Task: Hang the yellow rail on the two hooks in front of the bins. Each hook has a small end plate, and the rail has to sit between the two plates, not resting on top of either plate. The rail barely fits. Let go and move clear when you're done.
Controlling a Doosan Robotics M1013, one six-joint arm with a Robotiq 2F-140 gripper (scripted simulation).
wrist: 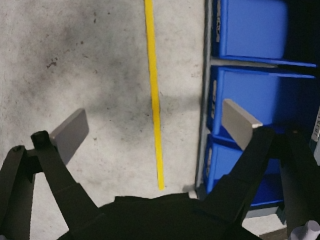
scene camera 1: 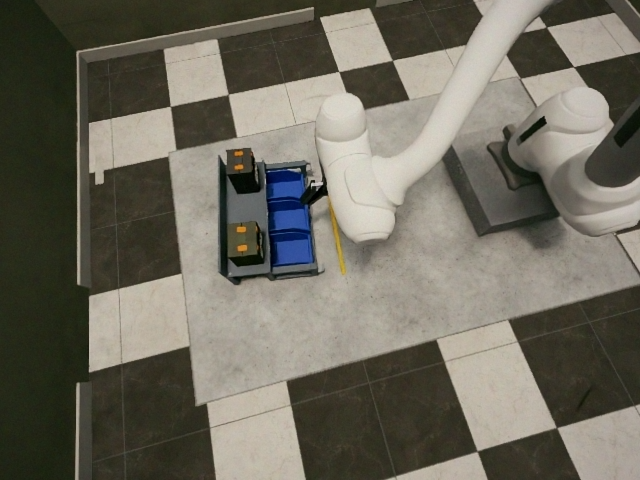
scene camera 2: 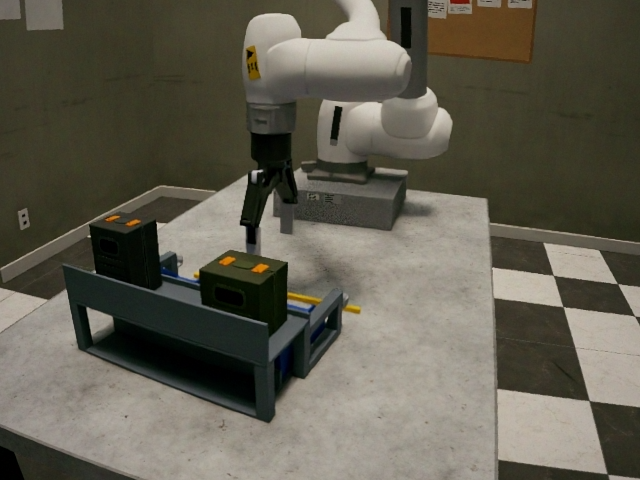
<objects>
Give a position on a blue bin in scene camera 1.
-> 284,216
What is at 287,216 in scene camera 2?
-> My gripper.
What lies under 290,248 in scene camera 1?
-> A blue bin.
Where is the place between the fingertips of my gripper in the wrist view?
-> At 154,116
</objects>
